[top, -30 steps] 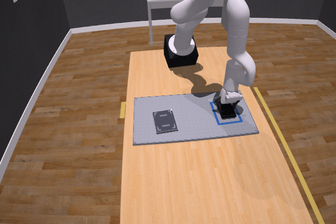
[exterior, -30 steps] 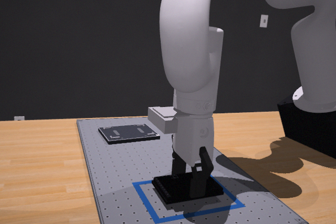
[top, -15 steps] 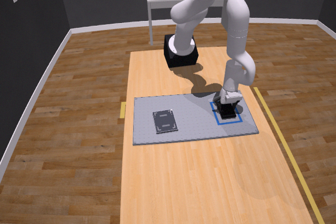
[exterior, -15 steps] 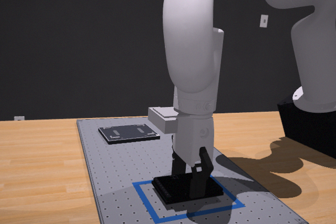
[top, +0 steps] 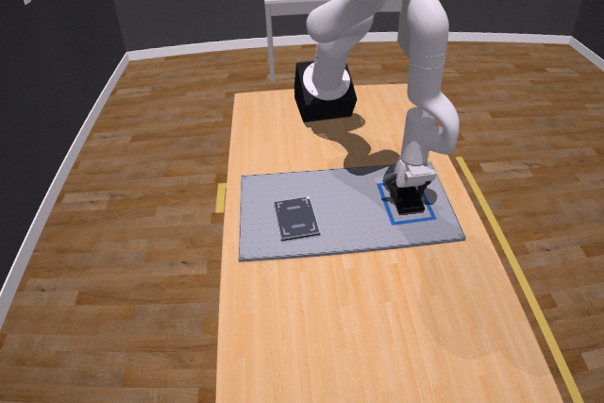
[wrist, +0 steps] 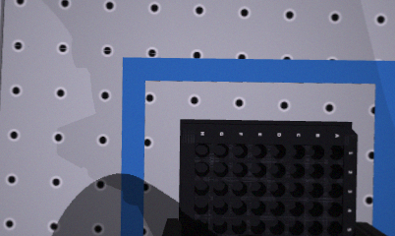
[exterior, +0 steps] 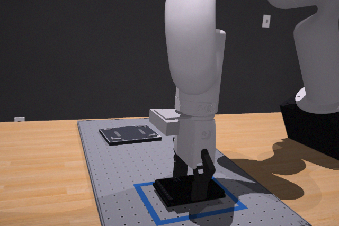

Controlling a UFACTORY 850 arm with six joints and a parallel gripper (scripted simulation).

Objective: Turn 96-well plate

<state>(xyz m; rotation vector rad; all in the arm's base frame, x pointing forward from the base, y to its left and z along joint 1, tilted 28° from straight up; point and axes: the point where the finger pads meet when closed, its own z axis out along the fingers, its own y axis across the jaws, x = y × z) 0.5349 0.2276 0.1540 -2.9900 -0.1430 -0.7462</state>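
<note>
My gripper is now 1 cm above the black 96-well plate. From my hand the other things lie so: plate nest N1: 7 cm ahead, 36 cm to the right, 2 cm below.
</note>
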